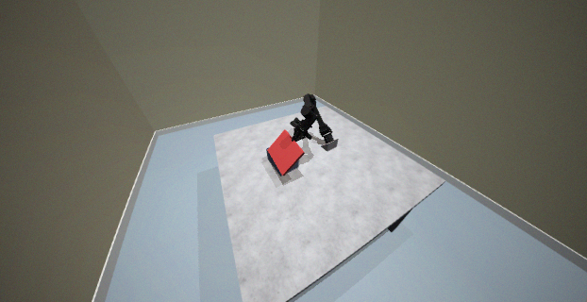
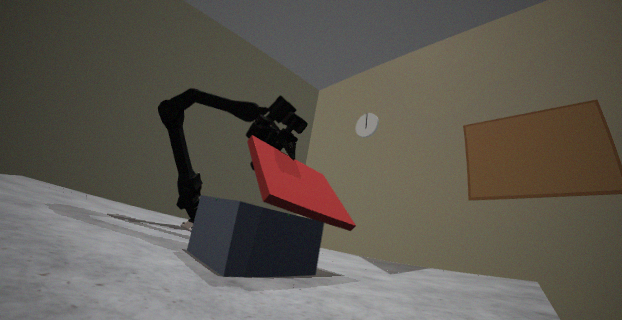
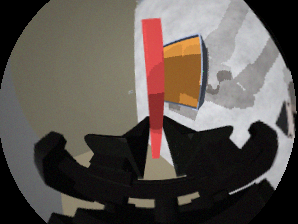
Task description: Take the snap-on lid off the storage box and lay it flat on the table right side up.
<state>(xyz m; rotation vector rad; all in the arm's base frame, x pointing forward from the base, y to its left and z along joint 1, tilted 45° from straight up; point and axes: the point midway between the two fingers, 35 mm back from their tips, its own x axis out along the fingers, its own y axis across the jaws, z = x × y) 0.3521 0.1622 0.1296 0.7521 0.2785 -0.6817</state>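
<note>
Right now my gripper tip is 6 cm short of the lid, 1 cm to the left of it and 6 cm above it. Round my gripper tip: dark blue storage box 4 cm ahead, 8 cm to the right, 18 cm below.
</note>
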